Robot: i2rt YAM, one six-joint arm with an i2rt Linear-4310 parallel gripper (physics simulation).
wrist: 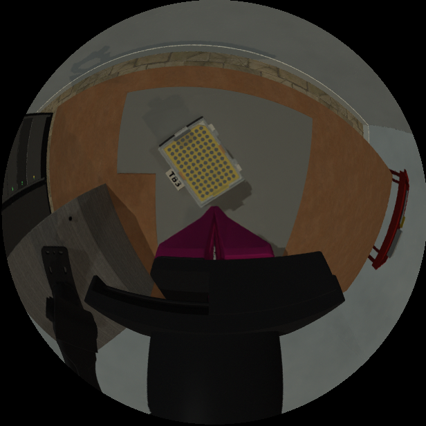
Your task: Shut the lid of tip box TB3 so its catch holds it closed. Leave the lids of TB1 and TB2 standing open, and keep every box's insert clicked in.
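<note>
Tip box TB3 (202,162) sits on the grey mat, turned at a slant, in the upper middle of the wrist view. Its yellow insert shows rows of dark holes inside a pale, clear-looking rim. A white label (175,180) reading TB3 is at its left side, and two pale tabs show on its right side. A dark line runs along its upper-left edge. I cannot tell whether a clear lid lies over the insert or whether the catch is engaged. My gripper (214,212) is shut and empty, its magenta tips just below the box's lowest corner in the view. TB1 and TB2 do not show.
The grey mat (280,150) lies on the orange-brown table top (345,175). A grey wood-grained block (100,240) stands at lower left with a black part over it. A dark unit with small lights (27,150) is at far left. A red rack (399,215) is at far right.
</note>
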